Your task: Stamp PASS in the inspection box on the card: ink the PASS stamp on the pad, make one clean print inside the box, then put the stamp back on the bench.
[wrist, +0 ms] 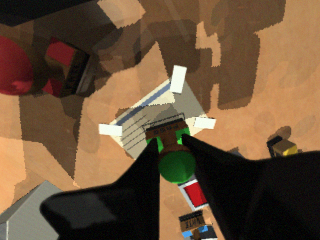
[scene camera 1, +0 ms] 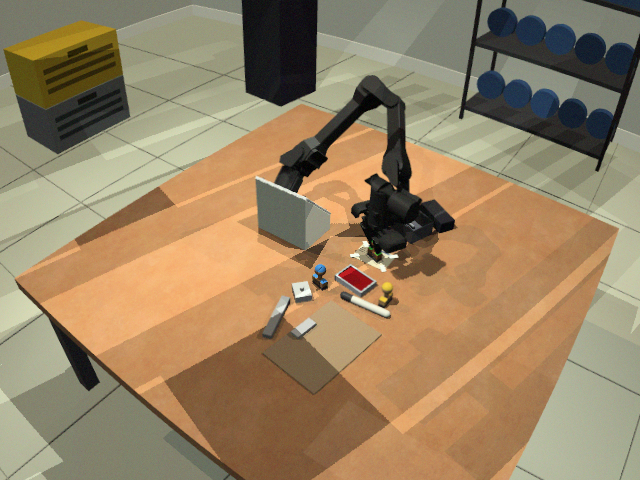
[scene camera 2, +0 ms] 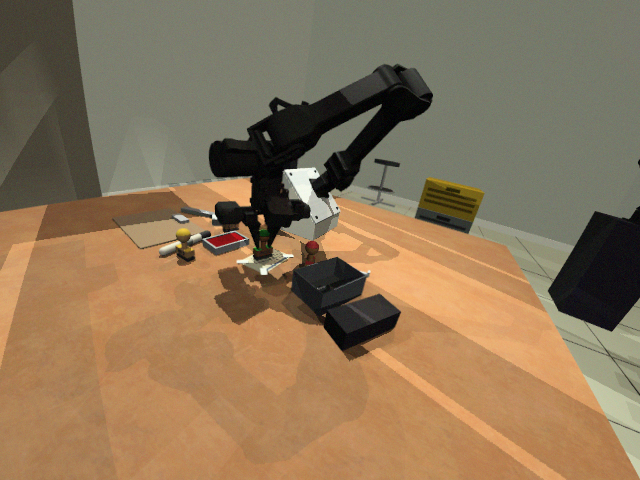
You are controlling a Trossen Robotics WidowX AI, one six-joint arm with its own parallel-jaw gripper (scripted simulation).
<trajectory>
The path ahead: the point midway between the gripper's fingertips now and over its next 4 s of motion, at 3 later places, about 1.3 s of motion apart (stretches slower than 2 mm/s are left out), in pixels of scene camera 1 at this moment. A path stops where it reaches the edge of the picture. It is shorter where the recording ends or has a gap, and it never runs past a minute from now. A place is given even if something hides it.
The gripper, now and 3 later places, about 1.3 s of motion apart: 375, 250; 377, 234; 427, 228; 423, 245
</trajectory>
